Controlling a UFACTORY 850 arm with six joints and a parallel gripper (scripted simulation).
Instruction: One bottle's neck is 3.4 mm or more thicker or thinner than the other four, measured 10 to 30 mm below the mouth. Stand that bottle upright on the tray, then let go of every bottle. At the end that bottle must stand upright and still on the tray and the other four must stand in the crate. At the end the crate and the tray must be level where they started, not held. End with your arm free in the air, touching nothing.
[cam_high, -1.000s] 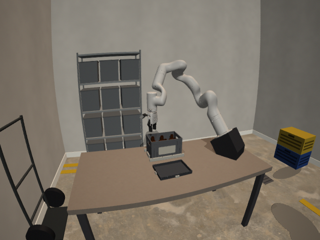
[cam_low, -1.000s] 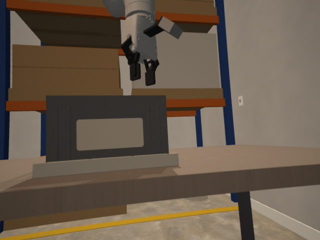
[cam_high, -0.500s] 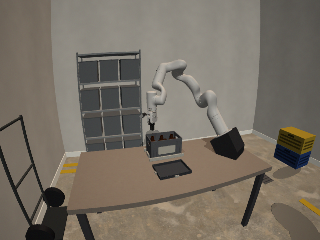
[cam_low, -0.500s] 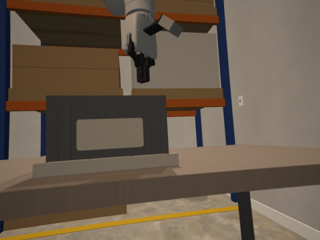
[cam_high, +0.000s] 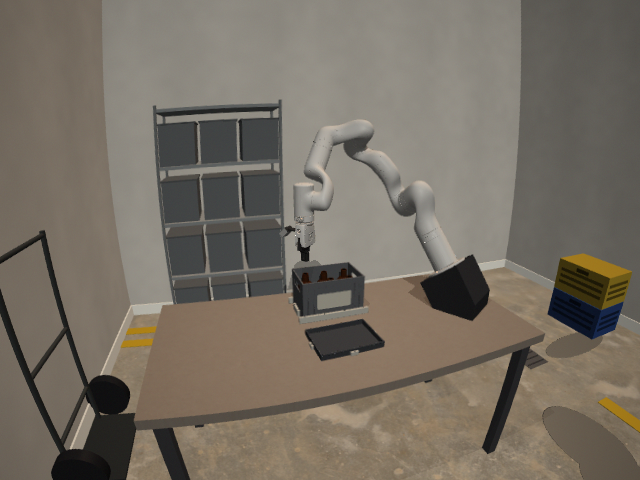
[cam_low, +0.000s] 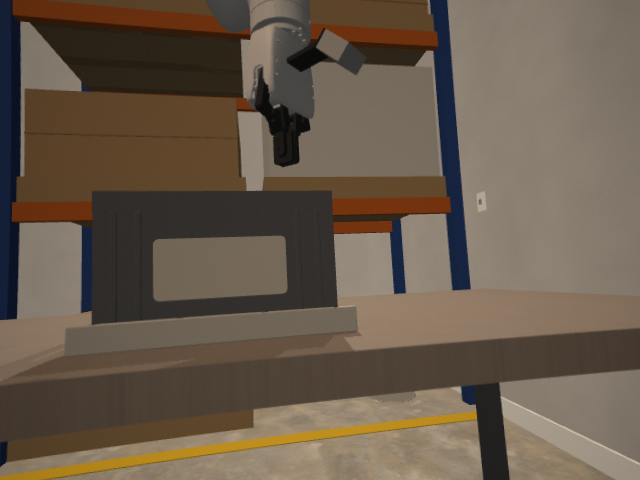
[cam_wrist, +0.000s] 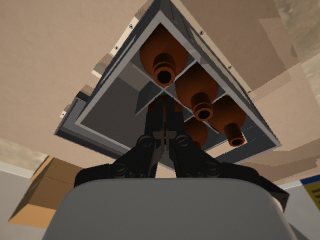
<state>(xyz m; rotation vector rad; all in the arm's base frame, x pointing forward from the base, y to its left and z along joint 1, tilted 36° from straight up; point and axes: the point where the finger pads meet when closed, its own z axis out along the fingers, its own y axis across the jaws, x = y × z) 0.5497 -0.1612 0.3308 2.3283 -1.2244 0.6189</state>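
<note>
My hand is 16 cm above the dark grey crate, 7 cm past it and 6 cm to the right of it. From my hand the other things lie so: black tray 33 cm to the left, 23 cm below, 2 cm ahead; then bottle 17 cm behind, 16 cm below, 5 cm to the left.
</note>
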